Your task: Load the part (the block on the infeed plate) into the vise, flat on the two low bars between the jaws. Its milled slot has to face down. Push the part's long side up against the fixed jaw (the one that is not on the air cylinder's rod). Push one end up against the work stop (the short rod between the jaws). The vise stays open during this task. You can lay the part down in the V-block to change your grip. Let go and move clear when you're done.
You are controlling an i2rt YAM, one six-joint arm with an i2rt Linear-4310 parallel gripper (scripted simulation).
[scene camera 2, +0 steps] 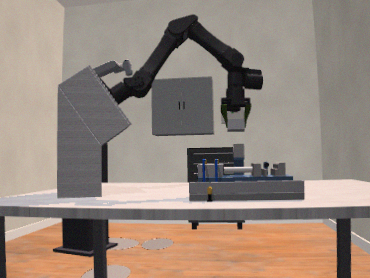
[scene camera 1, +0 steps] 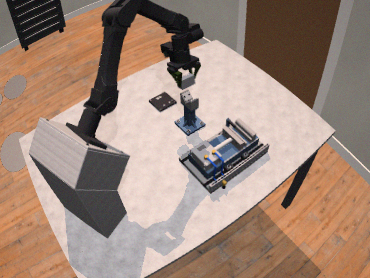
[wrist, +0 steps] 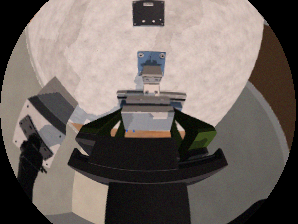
Note:
In view: the gripper [wrist: 147,109] and a part [wrist: 153,113].

